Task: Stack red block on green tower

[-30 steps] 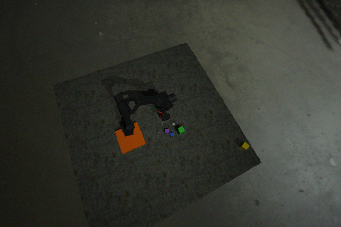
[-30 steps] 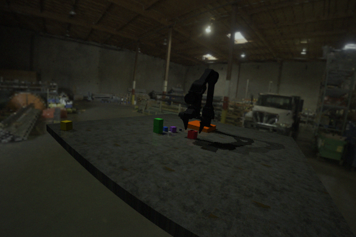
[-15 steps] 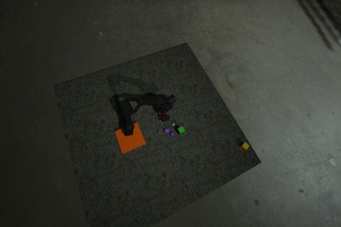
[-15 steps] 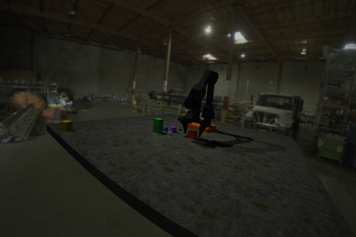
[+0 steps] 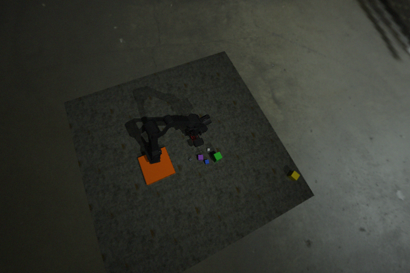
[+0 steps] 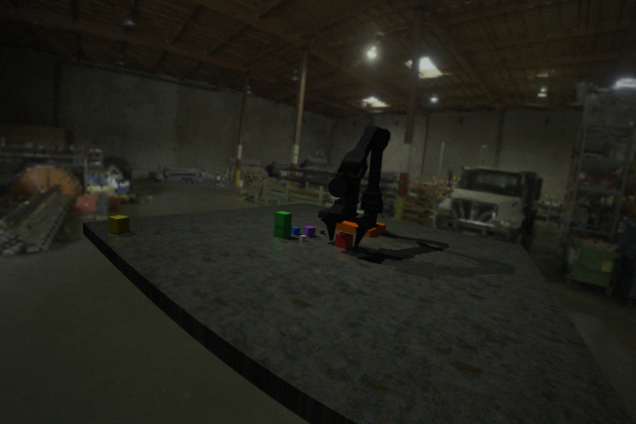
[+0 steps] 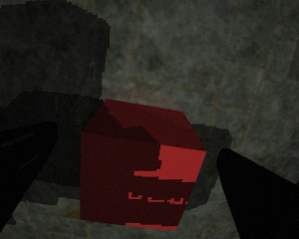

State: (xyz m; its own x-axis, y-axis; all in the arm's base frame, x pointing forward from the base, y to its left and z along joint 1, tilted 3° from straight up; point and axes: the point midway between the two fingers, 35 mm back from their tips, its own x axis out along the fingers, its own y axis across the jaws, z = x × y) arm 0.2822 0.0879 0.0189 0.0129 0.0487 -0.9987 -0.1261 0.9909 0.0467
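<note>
Now: gripper tip 40 mm short of the blue block and 190 mm to the left of it. The rest, counted from my gripper tip: purple block 150 mm to the right, 10 mm above; red block 10 mm above; small white block 70 mm ahead, 110 mm to the right.
</note>
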